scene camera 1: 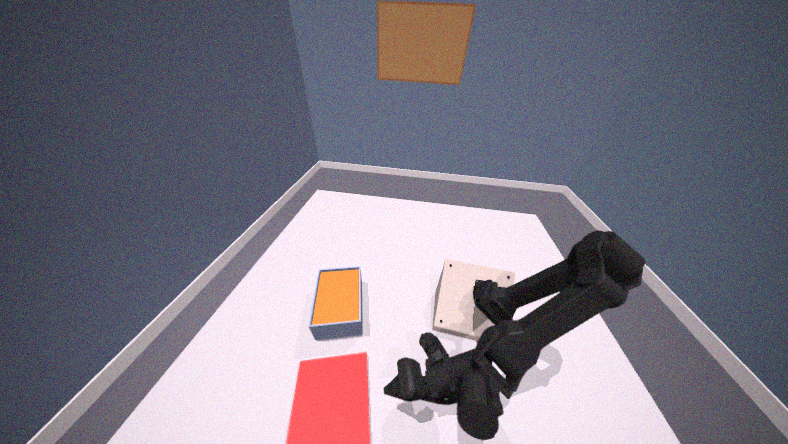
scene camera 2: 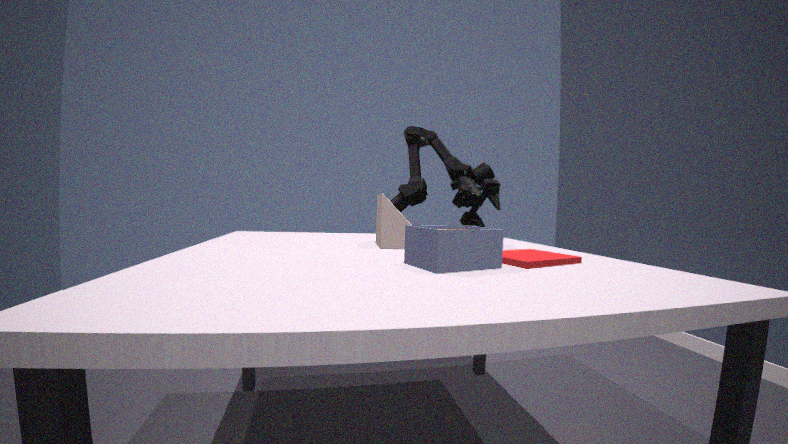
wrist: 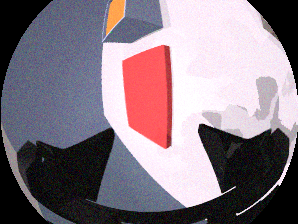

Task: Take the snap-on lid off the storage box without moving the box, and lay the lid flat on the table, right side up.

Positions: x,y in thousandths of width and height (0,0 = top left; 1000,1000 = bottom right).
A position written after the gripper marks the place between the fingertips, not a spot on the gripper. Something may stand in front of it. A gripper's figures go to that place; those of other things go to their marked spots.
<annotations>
The gripper (scene camera 2: 624,497) is 1.13 m from the lens. A storage box (scene camera 2: 559,562) is 0.73 m from the lens. A lid (scene camera 2: 667,582) is 0.93 m from the lens. The marked spots on the storage box and the lid are 0.28 m apart.
</annotations>
